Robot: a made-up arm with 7 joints. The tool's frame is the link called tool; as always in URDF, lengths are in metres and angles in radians. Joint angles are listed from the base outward.
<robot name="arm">
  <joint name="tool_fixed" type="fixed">
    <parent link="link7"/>
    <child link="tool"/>
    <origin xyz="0 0 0"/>
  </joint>
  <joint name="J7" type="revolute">
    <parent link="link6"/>
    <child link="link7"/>
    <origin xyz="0 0 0"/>
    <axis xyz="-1 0 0"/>
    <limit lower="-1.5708" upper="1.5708"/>
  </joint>
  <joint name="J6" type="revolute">
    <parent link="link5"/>
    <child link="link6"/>
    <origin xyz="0 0 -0.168"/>
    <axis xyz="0 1 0"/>
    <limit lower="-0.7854" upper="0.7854"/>
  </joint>
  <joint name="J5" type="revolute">
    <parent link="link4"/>
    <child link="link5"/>
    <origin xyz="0 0 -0.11"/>
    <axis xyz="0 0 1"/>
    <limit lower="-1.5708" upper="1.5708"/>
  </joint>
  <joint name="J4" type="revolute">
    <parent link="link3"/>
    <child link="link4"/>
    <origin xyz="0 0 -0.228"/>
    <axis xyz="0 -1 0"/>
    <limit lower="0" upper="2.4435"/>
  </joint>
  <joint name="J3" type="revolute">
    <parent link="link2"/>
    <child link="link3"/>
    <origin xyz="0 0 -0.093"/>
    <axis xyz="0 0 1"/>
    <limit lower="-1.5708" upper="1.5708"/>
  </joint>
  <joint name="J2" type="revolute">
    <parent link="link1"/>
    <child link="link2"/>
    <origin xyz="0 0.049 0"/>
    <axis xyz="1 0 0"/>
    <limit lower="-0.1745" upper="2"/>
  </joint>
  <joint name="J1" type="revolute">
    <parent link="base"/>
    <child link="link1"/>
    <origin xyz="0 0.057 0"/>
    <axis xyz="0 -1 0"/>
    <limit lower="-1.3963" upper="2"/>
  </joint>
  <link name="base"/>
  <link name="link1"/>
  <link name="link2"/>
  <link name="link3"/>
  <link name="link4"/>
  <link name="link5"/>
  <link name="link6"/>
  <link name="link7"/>
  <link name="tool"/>
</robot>
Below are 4 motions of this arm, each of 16 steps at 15 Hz.
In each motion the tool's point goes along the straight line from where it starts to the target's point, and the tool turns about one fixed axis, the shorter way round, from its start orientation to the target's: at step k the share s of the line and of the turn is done. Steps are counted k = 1, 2, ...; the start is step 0. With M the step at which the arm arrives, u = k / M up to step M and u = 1 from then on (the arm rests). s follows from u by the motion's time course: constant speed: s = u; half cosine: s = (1 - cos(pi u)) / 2; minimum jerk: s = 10 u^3 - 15 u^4 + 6 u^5.
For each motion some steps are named. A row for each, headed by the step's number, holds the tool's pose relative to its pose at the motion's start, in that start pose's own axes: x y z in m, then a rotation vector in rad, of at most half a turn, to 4 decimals.
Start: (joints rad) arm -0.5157 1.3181 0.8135 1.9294 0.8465 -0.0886 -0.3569
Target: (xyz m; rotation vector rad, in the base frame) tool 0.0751 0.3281 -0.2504 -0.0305 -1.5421 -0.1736
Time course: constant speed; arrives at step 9
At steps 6, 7, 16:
6: -0.0779 -0.0573 0.1834 -0.2664 0.3617 0.2831
7: -0.0909 -0.0669 0.2140 -0.3108 0.4220 0.3303
16: -0.1168 -0.0860 0.2752 -0.3996 0.5426 0.4247

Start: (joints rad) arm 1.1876 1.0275 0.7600 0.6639 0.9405 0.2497 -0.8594
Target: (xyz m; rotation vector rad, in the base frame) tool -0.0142 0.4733 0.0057 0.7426 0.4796 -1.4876
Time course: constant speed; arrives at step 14
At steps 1, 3, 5, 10, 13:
1: 0.0095 0.0127 0.0119 0.0165 -0.0197 0.1480
3: 0.0285 0.0382 0.0356 0.0496 -0.0591 0.4439
5: 0.0475 0.0637 0.0594 0.0826 -0.0984 0.7398
10: 0.0950 0.1274 0.1188 0.1652 -0.1969 1.4796
13: 0.1234 0.1657 0.1544 0.2148 -0.2559 1.9235

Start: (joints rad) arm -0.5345 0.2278 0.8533 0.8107 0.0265 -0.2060 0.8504
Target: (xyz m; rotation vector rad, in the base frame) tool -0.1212 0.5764 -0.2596 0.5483 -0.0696 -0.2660
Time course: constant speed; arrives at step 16
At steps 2, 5, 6, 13, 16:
2: 0.0219 0.0221 0.0194 0.0601 0.0693 -0.0814
5: 0.0548 0.0552 0.0485 0.1502 0.1733 -0.2034
6: 0.0657 0.0662 0.0583 0.1802 0.2079 -0.2441
13: 0.1424 0.1435 0.1262 0.3905 0.4505 -0.5288
16: 0.1752 0.1766 0.1553 0.4806 0.5545 -0.6508

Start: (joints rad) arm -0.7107 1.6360 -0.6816 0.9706 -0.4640 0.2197 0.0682
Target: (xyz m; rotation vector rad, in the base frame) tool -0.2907 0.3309 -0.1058 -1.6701 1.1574 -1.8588
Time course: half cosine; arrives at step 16
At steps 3, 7, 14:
3: 0.0157 -0.0209 0.0274 -0.0930 -0.1042 -0.0968
7: 0.0752 -0.0996 0.1306 -0.4442 -0.4978 -0.4626
14: 0.1797 -0.2380 0.3123 -1.0618 -1.1898 -1.1056

